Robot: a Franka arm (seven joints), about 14 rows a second.
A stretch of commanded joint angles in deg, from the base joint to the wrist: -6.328 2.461 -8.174 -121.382 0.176 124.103 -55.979; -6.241 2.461 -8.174 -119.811 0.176 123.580 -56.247; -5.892 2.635 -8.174 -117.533 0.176 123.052 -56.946; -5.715 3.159 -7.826 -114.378 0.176 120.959 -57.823; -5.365 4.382 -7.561 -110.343 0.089 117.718 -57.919; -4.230 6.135 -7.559 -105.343 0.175 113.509 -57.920; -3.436 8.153 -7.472 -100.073 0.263 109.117 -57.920; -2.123 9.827 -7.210 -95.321 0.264 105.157 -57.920
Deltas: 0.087 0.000 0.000 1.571 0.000 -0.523 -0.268; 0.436 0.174 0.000 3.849 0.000 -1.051 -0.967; 0.613 0.698 0.348 7.004 0.000 -3.144 -1.844; 0.963 1.921 0.613 11.039 -0.087 -6.385 -1.940; 2.098 3.674 0.615 16.039 -0.001 -10.594 -1.941; 2.892 5.692 0.702 21.309 0.087 -14.986 -1.941; 4.205 7.366 0.964 26.061 0.088 -18.946 -1.941
